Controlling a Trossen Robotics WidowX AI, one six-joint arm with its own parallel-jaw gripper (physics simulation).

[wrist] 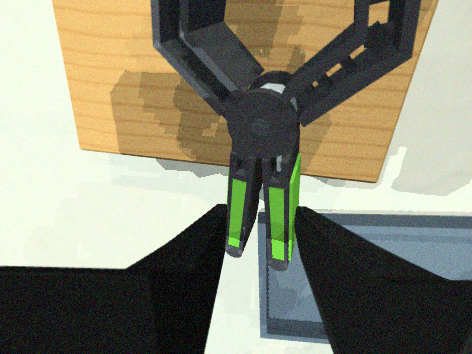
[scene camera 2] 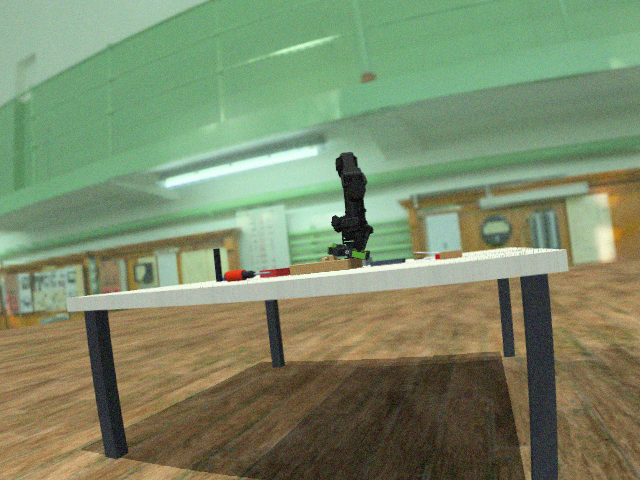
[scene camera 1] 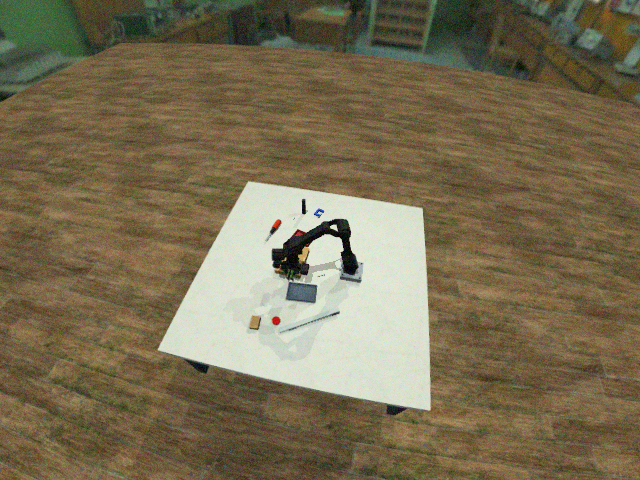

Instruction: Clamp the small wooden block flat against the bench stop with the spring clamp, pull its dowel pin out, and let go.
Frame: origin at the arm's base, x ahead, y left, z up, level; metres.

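Seen in the pictures: gripper, fingertip midpoint: [wrist: 260, 214] [scene camera 2: 360, 252] [scene camera 1: 290, 274]; arm's base, origin of the base link: [scene camera 1: 350, 269].
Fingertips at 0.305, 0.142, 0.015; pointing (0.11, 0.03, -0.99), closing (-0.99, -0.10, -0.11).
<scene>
Pixels of each thing's top centre, then the offset from my fingertips to it, as dx, dy, dz.
- wooden bench board, middle of its top: [scene camera 2: 326, 261] [scene camera 1: 292, 258] +0.029, -0.113, -0.016
- blue-grey tray, middle of its top: [wrist: 379, 294] [scene camera 2: 388, 260] [scene camera 1: 301, 291] -0.088, +0.064, -0.035
- wooden piece, middle of its top: [scene camera 2: 450, 251] [scene camera 1: 254, 321] +0.078, +0.303, -0.027
- red disc, middle of its top: [scene camera 1: 275, 320] -0.017, +0.260, -0.032
- long metal bar, middle of its top: [scene camera 2: 434, 250] [scene camera 1: 309, 318] -0.178, +0.207, -0.018
- screwdriver, middle of its top: [scene camera 2: 247, 269] [scene camera 1: 272, 228] +0.226, -0.291, -0.015
- black upright cylinder, middle of its top: [scene camera 2: 216, 248] [scene camera 1: 303, 200] +0.094, -0.514, +0.072
- blue part, middle of its top: [scene camera 1: 318, 212] -0.003, -0.541, -0.036
The black spring clamp with green grips [wrist: 260, 125] [scene camera 2: 359, 254] hangs jaws-forward over the wooden bench board [wrist: 90, 115] [scene camera 2: 320, 266]. My gripper [wrist: 260, 214] is shut on the clamp's two handles, which stand close together, and the jaws are spread apart. The jaw tips are cut off at the top edge of the wrist view. In scene camera 2 the clamp is low over the board's right end, near a small raised wooden part [scene camera 2: 327, 257]; I cannot tell whether this is the block or the stop. The dowel pin cannot be made out.
A blue-grey tray [scene camera 1: 301, 292] [wrist: 295, 295] lies beside the board. A wooden piece [scene camera 1: 254, 322], a red disc [scene camera 1: 276, 320] and a long metal bar [scene camera 1: 310, 321] lie beyond it. A screwdriver [scene camera 1: 276, 225], a black upright cylinder [scene camera 1: 303, 206] and a blue part [scene camera 1: 318, 212] are at the far side.
</scene>
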